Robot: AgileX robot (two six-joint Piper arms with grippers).
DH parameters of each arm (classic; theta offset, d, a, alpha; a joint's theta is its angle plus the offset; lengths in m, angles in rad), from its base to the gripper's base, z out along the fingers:
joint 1: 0 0.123 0 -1.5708
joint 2: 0.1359 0 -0.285 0
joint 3: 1.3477 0 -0.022 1.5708
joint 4: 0 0.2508 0 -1.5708
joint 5: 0 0 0.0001 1.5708
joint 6: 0 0.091 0 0
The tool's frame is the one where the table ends.
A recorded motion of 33 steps. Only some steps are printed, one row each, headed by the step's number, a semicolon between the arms.
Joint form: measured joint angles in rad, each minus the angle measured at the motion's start. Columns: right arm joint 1, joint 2, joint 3, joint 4, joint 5, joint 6; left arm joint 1, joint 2, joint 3, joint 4, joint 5, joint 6.
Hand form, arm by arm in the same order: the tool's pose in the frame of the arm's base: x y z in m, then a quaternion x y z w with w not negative. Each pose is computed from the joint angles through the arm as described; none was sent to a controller.
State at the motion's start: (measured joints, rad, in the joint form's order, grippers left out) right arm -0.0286 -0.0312 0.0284 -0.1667 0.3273 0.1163; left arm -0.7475 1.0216 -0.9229 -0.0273 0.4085 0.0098
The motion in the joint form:
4: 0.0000 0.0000 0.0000 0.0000 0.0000 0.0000; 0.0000 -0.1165 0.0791 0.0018 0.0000 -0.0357
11: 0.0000 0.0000 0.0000 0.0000 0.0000 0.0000; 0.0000 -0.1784 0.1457 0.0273 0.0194 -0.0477
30: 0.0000 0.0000 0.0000 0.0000 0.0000 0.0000; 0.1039 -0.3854 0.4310 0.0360 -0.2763 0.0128
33: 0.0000 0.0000 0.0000 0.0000 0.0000 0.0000; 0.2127 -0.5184 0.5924 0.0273 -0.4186 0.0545
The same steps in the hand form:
4: 0.0526 -0.0064 0.1762 0.01141 0.78434 -0.04271 0.61875; 0.1391 -0.1302 0.3634 0.28609 0.77766 -0.22104 0.51433
11: 0.0526 -0.0064 0.1762 0.01141 0.78434 -0.04271 0.61875; 0.1282 -0.1189 0.3508 0.29020 0.78331 -0.21038 0.50789
30: 0.0526 -0.0064 0.1762 0.01141 0.78434 -0.04271 0.61875; 0.1095 -0.0820 0.3123 0.25482 0.72743 -0.19162 0.60761
33: 0.0526 -0.0064 0.1762 0.01141 0.78434 -0.04271 0.61875; 0.0979 -0.0580 0.2865 0.21638 0.70060 -0.15849 0.66122

